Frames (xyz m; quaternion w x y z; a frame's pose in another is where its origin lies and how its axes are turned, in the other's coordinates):
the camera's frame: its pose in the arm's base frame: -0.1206 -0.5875 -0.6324 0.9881 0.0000 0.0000 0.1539
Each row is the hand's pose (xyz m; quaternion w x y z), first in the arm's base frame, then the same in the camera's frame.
Working: the arm's base frame: its pose in the camera's frame: 0.2936 0.5230 0.6324 0.9881 0.0000 0.0000 -0.1539

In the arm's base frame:
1: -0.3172 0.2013 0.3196 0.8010 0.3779 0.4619 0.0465
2: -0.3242 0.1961 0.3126 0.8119 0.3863 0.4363 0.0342
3: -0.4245 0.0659 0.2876 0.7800 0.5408 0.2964 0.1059
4: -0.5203 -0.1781 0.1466 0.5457 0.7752 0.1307 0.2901
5: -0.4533 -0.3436 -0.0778 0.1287 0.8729 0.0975 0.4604
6: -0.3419 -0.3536 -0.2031 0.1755 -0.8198 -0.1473 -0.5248
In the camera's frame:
1: 0.0526 0.8112 0.9520 0.7986 0.4445 0.3983 -0.0773
2: 0.0444 0.8084 0.9450 0.8075 0.4489 0.3717 -0.0912
3: -0.0908 0.7149 0.9200 0.7870 0.5800 0.2096 -0.0154
4: -0.2563 0.5116 0.7790 0.5839 0.7861 0.0098 0.2027
5: -0.2428 0.3335 0.5546 0.1980 0.8775 -0.0380 0.4351
6: -0.1397 0.2901 0.4293 0.0926 -0.8327 -0.0194 -0.5456

